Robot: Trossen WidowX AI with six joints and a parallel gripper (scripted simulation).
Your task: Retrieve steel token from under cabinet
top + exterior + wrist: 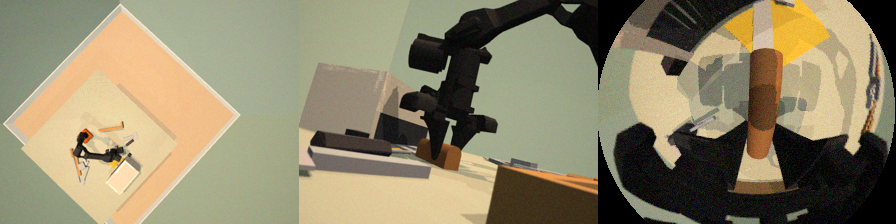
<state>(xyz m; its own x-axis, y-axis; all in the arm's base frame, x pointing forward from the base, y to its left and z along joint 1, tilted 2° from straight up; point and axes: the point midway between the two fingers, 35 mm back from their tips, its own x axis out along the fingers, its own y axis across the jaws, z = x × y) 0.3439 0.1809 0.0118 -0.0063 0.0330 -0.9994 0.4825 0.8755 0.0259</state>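
Right now the dark screwdriver is 4 cm ahead of my gripper tip and 12 cm to the left of it. Round my gripper tip: token: 16 cm ahead, 13 cm to the right; orange stick: 15 cm behind, 46 cm to the right.
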